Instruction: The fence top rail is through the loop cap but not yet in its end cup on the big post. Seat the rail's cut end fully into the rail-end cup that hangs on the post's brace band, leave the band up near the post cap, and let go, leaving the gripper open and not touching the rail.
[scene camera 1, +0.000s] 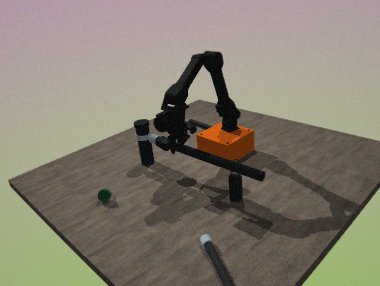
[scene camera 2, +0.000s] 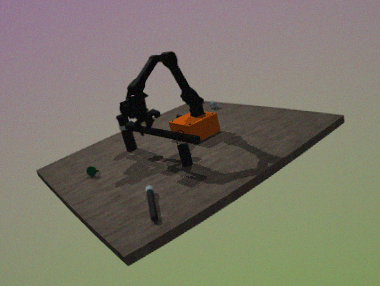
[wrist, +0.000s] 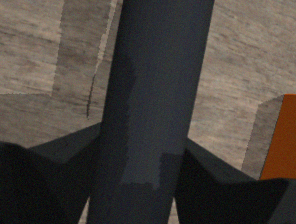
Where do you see a dark top rail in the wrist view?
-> At 154, 76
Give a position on a dark top rail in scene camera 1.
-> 256, 174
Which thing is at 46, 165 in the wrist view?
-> The gripper.
